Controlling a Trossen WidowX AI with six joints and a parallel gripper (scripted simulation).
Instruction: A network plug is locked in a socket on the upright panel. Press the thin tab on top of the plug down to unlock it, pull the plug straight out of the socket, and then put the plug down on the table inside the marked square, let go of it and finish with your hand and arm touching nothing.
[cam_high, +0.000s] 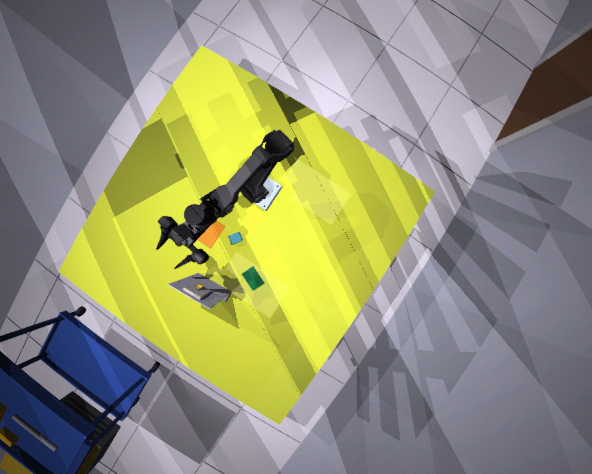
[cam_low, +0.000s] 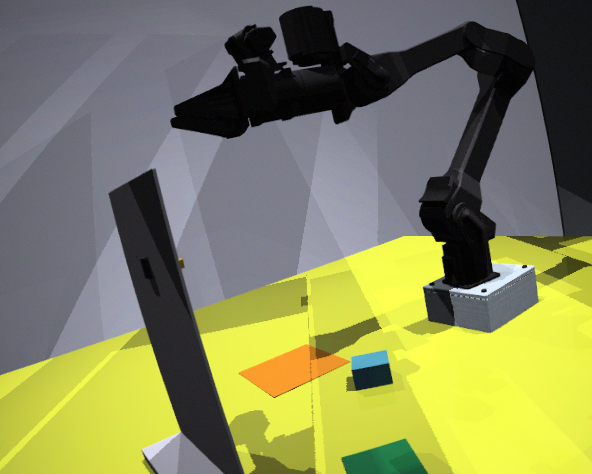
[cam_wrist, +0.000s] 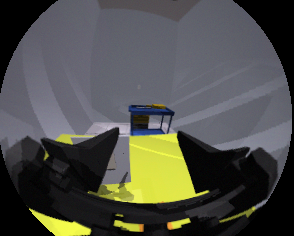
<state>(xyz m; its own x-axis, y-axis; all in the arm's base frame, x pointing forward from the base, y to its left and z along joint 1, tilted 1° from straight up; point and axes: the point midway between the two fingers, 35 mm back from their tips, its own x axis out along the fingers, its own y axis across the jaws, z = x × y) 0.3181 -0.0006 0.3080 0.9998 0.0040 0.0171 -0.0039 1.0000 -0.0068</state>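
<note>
My gripper tip is 15 cm above the network plug, 12 cm to the right of it and 5 cm short of it. From my gripper tip the other things lie so: flat green patch 36 cm below, 23 cm to the left, 7 cm behind; orange marked square 36 cm below, 8 cm behind, 6 cm to the right; grey upright panel 23 cm below, 13 cm to the left, 7 cm ahead.
</note>
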